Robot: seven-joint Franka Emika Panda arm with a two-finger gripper.
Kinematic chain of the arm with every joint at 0, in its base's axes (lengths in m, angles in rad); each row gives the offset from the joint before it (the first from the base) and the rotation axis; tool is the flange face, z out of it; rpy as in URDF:
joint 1: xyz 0 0 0.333 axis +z
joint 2: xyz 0 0 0 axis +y
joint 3: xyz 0 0 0.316 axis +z
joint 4: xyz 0.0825 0 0 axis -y
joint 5: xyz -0.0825 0 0.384 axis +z
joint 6: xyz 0 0 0 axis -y
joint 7: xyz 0.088 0 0 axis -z
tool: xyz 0 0 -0.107 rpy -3.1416 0 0
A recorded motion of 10 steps. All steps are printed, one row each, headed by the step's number.
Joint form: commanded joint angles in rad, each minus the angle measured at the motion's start. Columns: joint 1, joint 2, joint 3, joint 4, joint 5, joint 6, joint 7.
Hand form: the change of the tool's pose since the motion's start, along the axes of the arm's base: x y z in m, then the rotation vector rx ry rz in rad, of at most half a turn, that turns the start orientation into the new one. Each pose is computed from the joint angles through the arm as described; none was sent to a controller.
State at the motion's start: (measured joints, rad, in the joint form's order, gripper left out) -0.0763 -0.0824 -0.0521 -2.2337 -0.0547 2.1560 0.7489
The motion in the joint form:
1: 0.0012 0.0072 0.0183 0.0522 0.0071 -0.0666 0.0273
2: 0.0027 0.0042 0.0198 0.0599 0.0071 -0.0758 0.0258
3: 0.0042 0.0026 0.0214 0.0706 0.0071 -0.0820 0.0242
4: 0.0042 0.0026 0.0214 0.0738 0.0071 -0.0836 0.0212
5: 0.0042 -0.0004 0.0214 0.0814 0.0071 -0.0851 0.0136
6: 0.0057 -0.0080 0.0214 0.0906 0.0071 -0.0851 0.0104
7: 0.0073 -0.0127 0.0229 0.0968 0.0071 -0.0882 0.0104
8: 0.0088 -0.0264 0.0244 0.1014 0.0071 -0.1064 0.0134
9: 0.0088 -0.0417 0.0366 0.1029 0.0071 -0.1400 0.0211
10: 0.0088 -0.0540 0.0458 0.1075 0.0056 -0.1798 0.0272
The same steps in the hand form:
1: 0.0072 0.0092 0.0144 0.0047 0.0200 -0.0144
2: 0.0078 0.0106 0.0187 0.0043 0.0185 -0.0103
3: 0.0096 0.0120 0.0239 0.0035 0.0126 -0.0059
4: 0.0102 0.0119 0.0252 0.0033 0.0111 -0.0030
5: 0.0114 0.0118 0.0302 0.0024 0.0023 0.0046
6: 0.0126 0.0124 0.0384 0.0009 -0.0143 0.0093
7: 0.0132 0.0139 0.0435 0.0000 -0.0220 0.0122
8: 0.0107 0.0156 0.0512 -0.0001 -0.0222 0.0115
9: 0.0061 0.0222 0.0568 -0.0001 -0.0057 0.0146
10: 0.0015 0.0271 0.0618 -0.0014 0.0170 0.0165

